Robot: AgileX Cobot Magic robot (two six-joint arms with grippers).
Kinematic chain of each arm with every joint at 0, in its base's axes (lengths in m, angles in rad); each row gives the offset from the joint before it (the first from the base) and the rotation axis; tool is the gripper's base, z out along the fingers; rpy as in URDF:
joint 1: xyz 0 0 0.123 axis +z
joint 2: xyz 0 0 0 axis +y
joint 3: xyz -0.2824 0 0.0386 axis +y
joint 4: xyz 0.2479 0 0.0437 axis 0.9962 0 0.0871
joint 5: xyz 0 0 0 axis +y
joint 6: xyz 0.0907 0 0.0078 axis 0.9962 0 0.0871
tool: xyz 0 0 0 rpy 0 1.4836 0
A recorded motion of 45 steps. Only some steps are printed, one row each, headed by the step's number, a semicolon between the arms.
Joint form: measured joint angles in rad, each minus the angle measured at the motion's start. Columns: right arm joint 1, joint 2, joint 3, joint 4, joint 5, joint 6; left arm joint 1, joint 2, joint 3, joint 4, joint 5, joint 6.
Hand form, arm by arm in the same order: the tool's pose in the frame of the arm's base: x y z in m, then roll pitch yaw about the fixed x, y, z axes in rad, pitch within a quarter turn. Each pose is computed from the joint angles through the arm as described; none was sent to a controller.
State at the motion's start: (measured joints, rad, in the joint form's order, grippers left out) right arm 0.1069 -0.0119 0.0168 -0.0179 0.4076 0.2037; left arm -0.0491 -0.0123 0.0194 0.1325 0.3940 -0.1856
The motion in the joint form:
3: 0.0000 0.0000 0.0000 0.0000 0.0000 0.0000; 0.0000 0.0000 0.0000 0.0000 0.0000 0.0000
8: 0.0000 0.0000 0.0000 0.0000 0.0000 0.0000; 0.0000 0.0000 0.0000 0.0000 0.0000 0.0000
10: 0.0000 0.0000 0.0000 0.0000 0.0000 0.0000; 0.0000 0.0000 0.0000 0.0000 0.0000 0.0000
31: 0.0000 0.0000 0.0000 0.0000 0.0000 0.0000; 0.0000 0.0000 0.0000 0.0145 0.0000 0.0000
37: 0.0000 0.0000 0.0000 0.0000 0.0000 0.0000; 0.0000 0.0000 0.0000 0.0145 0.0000 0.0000
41: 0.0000 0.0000 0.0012 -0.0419 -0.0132 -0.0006; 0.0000 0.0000 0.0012 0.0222 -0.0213 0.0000
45: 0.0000 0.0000 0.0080 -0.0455 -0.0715 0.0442; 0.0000 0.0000 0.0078 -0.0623 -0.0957 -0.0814
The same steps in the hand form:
3: 0.0513 0.0048 0.1715 2.6425 1.1983 2.7115; 0.0520 0.0021 0.1721 -2.9966 1.2570 -2.9851
8: 0.0513 0.0048 0.1715 2.6425 1.1983 2.7115; 0.0520 0.0021 0.1721 -2.9966 1.2570 -2.9851
10: 0.0513 0.0048 0.1715 2.6425 1.1983 2.7115; 0.0520 0.0021 0.1721 -2.9966 1.2570 -2.9851
31: 0.0513 0.0048 0.1715 2.6425 1.1983 2.7115; 0.0521 0.0026 0.1722 -3.0428 1.2597 -3.0279
37: 0.0513 0.0048 0.1715 2.6425 1.1983 2.7115; 0.0521 0.0026 0.1722 -3.0428 1.2597 -3.0279
41: 0.0518 0.0034 0.1723 2.7328 1.2291 2.7934; 0.0527 0.0025 0.1737 -3.0590 1.2805 -3.0459
45: 0.0534 0.0038 0.1751 2.5451 1.2534 2.6063; 0.0544 -0.0008 0.1777 -2.4393 1.2738 -2.4451

